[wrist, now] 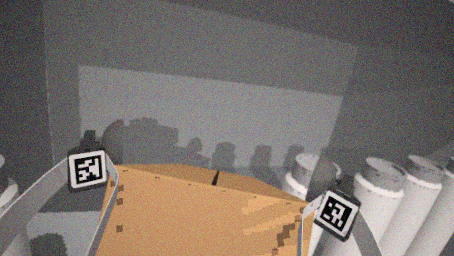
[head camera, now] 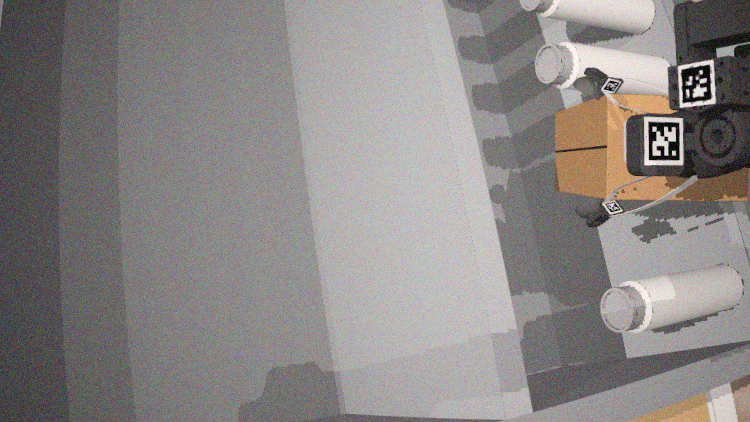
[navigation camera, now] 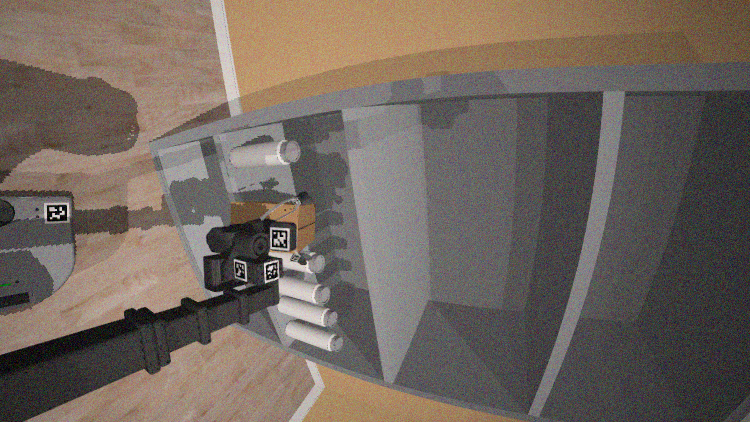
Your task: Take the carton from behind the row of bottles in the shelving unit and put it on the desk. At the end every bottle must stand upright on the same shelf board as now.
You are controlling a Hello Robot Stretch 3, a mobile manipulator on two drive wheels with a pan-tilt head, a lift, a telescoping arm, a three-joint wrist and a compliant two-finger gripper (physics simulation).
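Frame: origin at the robot's base, x ahead, y left, z up, level; centimetres.
Seen in the pictures: gripper, fingertip midpoint: (wrist: 220,156) (head camera: 581,147) (navigation camera: 308,228).
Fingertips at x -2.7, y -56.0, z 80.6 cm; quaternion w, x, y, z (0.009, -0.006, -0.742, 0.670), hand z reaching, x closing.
Note:
A point is followed by its place in that frame.
The orange-brown carton (head camera: 579,125) {y -61.3, x -5.9, z 75.7 cm} (navigation camera: 306,215) {y -60.1, x 0.2, z 76.5 cm} (wrist: 200,220) {y -50.4, x -2.2, z 79.3 cm} is between the two fingers of my gripper (head camera: 590,149) {y -56.0, x -2.7, z 80.6 cm} (navigation camera: 301,227) {y -56.0, x -2.7, z 80.6 cm} (wrist: 220,156) {y -56.0, x -2.7, z 80.6 cm}, which is shut on it. The carton is in a gap of the bottle row. A white bottle (head camera: 555,64) {y -64.8, x -14.5, z 76.4 cm} (navigation camera: 316,262) {y -64.9, x -14.2, z 76.4 cm} (wrist: 310,167) {y -65.5, x -13.9, z 76.4 cm} stands close beside one finger, and that finger overlaps it in view. More bottles (navigation camera: 312,291) {y -65.8, x -24.2, z 73.9 cm} (wrist: 381,175) {y -66.5, x -24.0, z 76.4 cm} stand upright beyond it. A lone bottle (head camera: 681,299) {y -50.4, x 16.4, z 68.2 cm} (navigation camera: 262,153) {y -50.4, x 16.7, z 68.7 cm} stands upright on the carton's other side. The carton's underside is hidden. The desk cannot be made out.
The grey shelving unit (navigation camera: 451,82) {y -45.4, x 25.4, z 117.7 cm} encloses the row, with side panels at both ends and an upper board (navigation camera: 390,209) {y -65.9, x 2.6, z 99.1 cm}. My dark arm (navigation camera: 104,346) {y -7.4, x -8.5, z 94.1 cm} reaches in from the lower left of the navigation view. My base (navigation camera: 57,241) {y -12.7, x -8.6, z 16.0 cm} shows at the left, on the wood floor (navigation camera: 173,68) {y -53.0, x 61.9, z 0.0 cm}.

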